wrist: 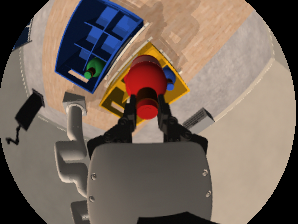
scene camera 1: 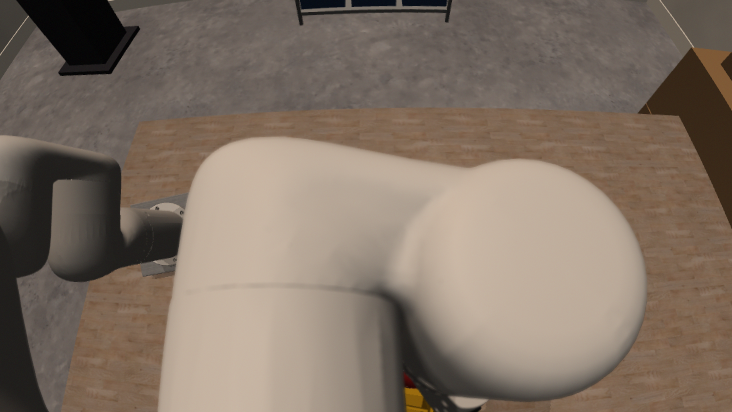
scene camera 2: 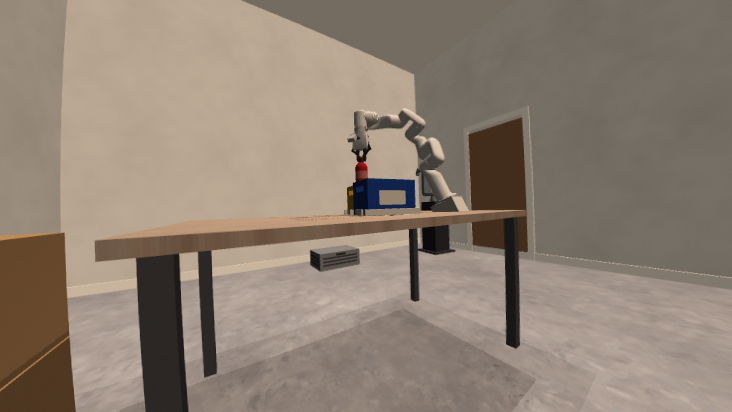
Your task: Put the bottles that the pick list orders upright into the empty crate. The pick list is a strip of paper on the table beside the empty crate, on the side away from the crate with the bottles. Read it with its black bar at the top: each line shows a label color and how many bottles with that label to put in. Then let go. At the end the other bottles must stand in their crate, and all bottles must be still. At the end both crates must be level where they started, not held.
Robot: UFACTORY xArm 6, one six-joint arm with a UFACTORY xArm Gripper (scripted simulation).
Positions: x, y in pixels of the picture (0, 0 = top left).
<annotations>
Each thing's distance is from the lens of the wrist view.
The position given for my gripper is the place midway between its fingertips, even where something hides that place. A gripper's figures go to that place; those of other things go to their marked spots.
my gripper (wrist: 146, 101): 14 cm
red bottle (wrist: 146, 79): 14 cm
</annotations>
